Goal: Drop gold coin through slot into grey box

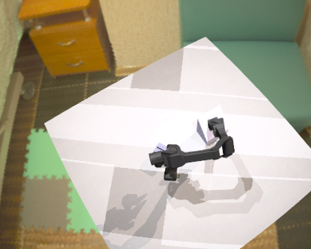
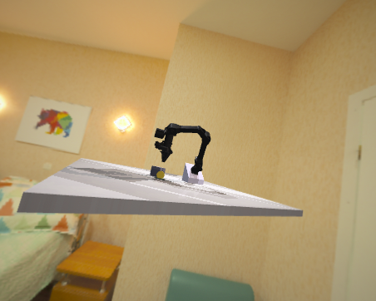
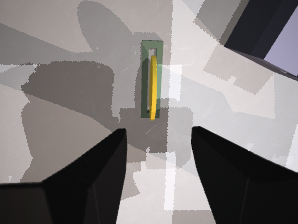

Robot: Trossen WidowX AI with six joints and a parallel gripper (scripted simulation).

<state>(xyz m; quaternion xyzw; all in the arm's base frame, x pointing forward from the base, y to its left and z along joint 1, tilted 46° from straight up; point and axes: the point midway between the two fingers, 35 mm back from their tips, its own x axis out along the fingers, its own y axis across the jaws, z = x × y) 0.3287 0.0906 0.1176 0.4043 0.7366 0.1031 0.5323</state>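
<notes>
The gold coin lies 90 mm below my gripper tip.
</notes>
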